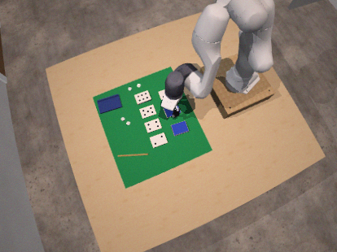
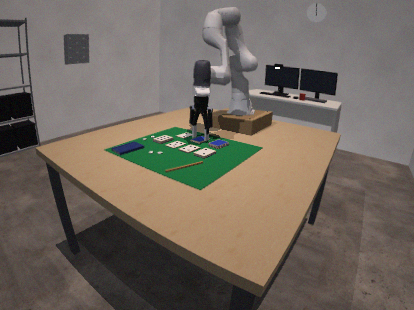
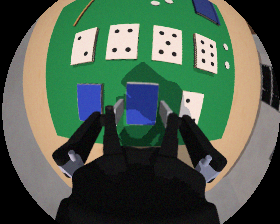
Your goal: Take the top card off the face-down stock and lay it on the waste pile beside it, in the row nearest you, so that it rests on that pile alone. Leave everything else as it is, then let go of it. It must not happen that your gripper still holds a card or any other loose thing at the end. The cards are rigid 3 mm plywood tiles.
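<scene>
Now: the face-up card 110 mm to the right of my hand, 40 mm below it and 30 mm behind it. Round my hand: wooden stick: 340 mm ahead, 100 mm to the left, 30 mm below; green mat: 150 mm ahead, 50 mm below, 10 mm to the right.
</scene>
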